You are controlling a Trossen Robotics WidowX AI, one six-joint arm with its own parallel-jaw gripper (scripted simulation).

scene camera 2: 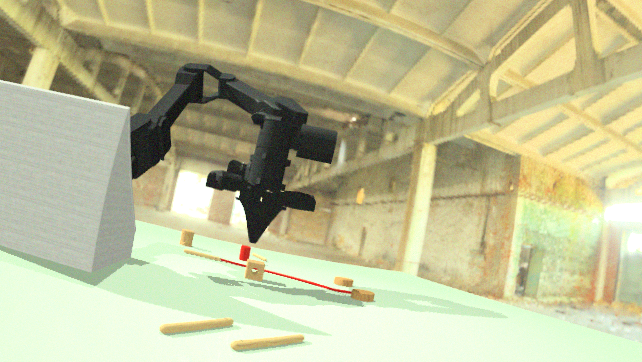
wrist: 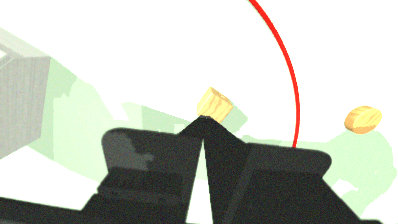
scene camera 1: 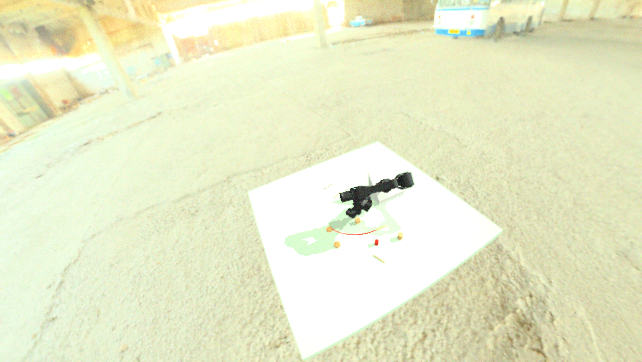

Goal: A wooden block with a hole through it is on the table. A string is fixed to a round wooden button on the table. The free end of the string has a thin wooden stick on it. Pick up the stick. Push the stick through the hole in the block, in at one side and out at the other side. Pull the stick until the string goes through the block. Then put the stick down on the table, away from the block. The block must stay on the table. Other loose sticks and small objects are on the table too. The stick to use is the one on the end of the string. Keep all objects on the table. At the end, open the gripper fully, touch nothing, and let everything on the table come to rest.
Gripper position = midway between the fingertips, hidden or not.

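Note:
Shut and holding nothing, the gripper [scene camera 2: 252, 243] [wrist: 204, 120] is seen by scene camera 2 and in the wrist view. The scene also has a block [wrist: 213, 103].

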